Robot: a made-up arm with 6 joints.
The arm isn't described. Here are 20 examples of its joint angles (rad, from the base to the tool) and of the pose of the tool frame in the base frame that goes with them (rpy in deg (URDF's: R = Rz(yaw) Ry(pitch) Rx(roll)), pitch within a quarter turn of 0, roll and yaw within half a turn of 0; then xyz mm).
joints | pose
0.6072 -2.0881 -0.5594 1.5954 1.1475 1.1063 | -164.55 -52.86 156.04 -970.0 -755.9 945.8
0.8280 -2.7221 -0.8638 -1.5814 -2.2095 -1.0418 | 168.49 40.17 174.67 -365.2 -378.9 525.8
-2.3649 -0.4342 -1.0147 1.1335 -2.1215 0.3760 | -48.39 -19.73 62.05 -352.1 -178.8 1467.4
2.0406 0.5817 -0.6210 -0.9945 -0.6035 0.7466 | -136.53 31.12 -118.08 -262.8 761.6 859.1
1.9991 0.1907 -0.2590 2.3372 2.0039 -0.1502 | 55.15 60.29 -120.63 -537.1 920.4 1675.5
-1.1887 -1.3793 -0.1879 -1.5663 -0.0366 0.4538 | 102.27 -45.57 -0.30 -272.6 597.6 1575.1
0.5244 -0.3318 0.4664 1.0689 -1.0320 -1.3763 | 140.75 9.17 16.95 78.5 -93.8 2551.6
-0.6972 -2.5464 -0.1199 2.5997 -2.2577 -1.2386 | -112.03 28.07 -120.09 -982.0 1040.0 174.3
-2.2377 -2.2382 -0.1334 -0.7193 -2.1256 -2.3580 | -149.84 -23.15 -70.09 537.8 1068.1 789.3
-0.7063 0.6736 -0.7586 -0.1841 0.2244 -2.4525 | -112.80 31.08 -41.75 405.6 -752.7 807.4
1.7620 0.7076 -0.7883 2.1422 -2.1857 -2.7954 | 80.31 0.17 48.85 -358.7 1040.1 752.4
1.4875 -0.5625 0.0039 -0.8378 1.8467 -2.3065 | 15.31 -3.01 -77.17 161.1 184.6 1913.7
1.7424 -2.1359 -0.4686 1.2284 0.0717 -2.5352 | 61.76 -46.04 -151.07 337.0 -1293.8 828.4
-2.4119 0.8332 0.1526 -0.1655 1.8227 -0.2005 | 96.27 -33.76 -121.10 -1242.5 -797.4 897.5
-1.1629 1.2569 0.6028 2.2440 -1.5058 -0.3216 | -1.80 -20.53 -169.23 848.1 -1691.9 666.7
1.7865 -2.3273 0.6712 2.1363 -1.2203 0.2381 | 173.00 24.43 27.54 235.7 -1660.2 -163.6
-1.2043 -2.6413 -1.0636 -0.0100 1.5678 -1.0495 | -21.35 -0.97 73.26 -459.0 394.6 448.2
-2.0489 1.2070 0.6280 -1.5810 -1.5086 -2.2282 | -13.72 6.61 -68.79 -797.3 -1450.8 416.0
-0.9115 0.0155 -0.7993 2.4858 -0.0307 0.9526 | -102.75 7.33 -59.93 517.8 -486.7 1401.2
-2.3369 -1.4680 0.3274 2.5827 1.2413 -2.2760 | 44.89 4.72 -116.43 1165.9 948.9 1538.3
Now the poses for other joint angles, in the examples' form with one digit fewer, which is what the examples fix.
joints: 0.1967 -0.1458 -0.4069 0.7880 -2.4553 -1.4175
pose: 32.0 46.4 -164.5 746 -85 1790
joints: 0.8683 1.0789 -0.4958 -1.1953 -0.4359 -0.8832
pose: -76.1 41.4 107.5 628 549 424
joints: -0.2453 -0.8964 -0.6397 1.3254 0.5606 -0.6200
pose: 48.2 15.8 4.9 -242 -39 1856
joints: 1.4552 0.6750 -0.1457 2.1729 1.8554 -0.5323
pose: 103.5 43.6 -129.7 92 1448 1176
